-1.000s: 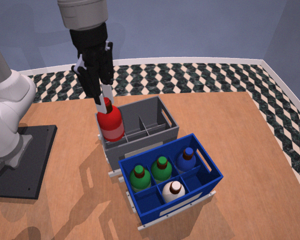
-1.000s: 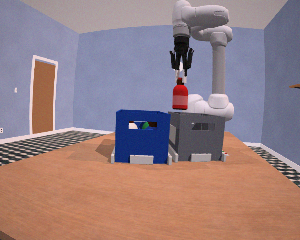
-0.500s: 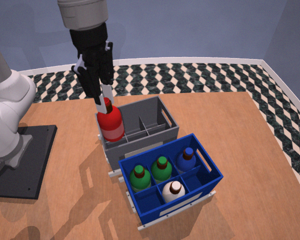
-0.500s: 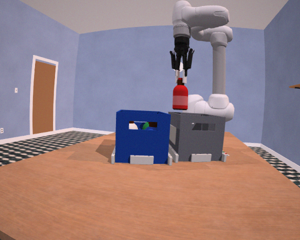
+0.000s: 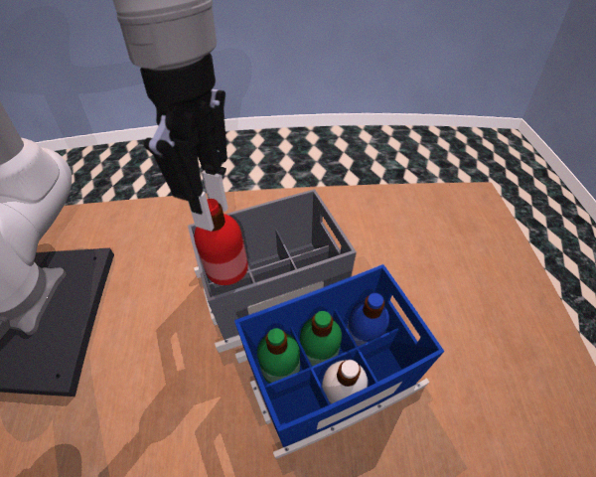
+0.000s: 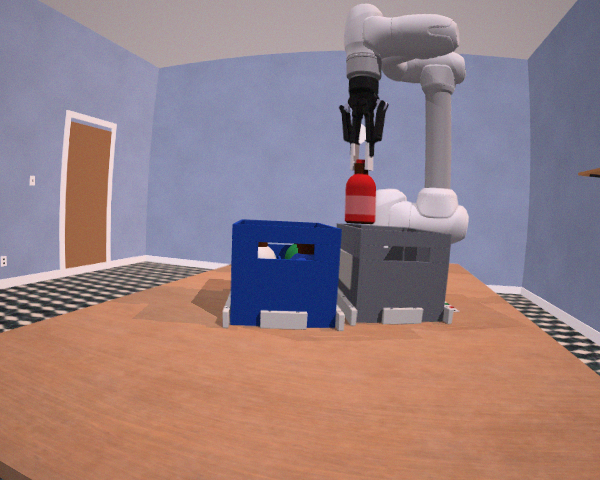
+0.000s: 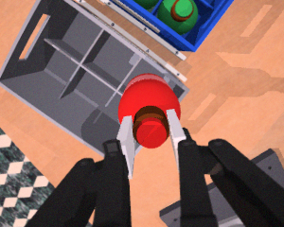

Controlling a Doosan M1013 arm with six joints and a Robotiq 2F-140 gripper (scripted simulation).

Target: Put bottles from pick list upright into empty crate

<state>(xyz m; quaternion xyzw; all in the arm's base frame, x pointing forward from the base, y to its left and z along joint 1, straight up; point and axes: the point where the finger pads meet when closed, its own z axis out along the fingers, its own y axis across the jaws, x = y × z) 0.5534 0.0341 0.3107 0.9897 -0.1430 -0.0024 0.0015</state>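
Right now the red bottle is 8 cm below my hand. The rest, counted from my hand: blue crate: 26 cm below, 20 cm ahead, 11 cm to the right; green bottle: 25 cm below, 17 cm ahead, 7 cm to the right; grey crate: 26 cm below, 8 cm to the left, 6 cm ahead.
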